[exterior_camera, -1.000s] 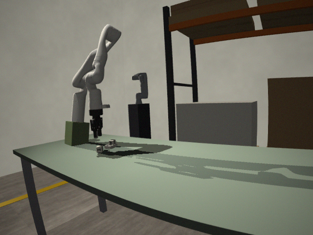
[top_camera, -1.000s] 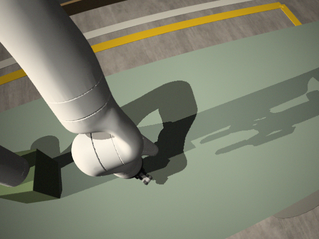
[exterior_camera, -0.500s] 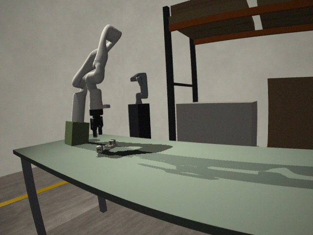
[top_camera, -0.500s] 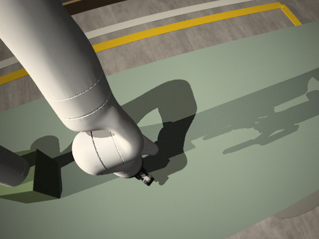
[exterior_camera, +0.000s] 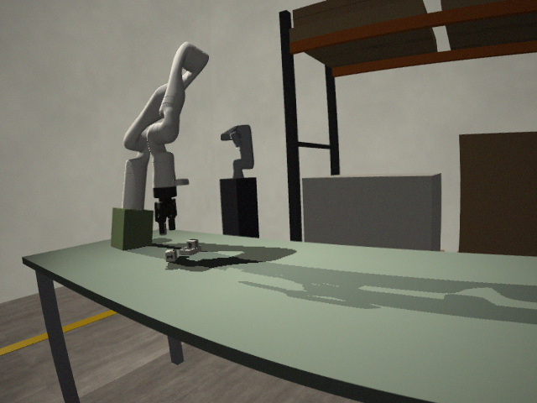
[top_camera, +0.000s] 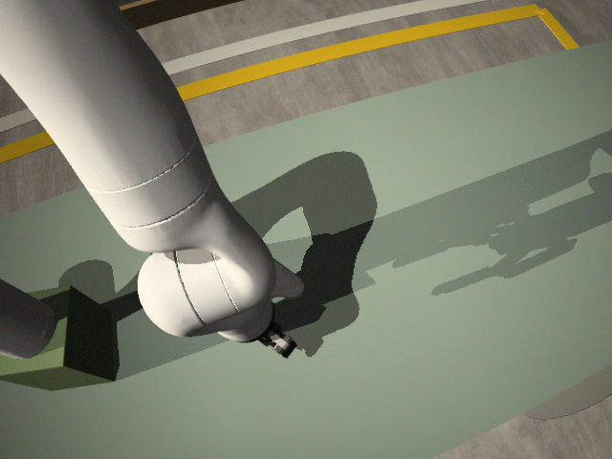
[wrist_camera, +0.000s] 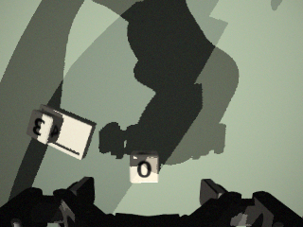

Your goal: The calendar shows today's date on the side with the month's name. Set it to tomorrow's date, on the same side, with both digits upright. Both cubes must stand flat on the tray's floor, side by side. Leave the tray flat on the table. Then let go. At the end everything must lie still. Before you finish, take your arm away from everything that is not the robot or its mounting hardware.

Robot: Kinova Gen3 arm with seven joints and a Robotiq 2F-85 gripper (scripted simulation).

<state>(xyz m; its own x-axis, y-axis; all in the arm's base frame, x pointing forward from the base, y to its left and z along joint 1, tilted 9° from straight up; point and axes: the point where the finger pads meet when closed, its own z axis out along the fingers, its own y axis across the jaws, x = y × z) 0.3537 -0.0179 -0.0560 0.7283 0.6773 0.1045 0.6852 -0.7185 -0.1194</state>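
My hand is 8 cm above the white cube. Round my hand: white tray: 11 cm to the left, 9 cm below, 5 cm behind.
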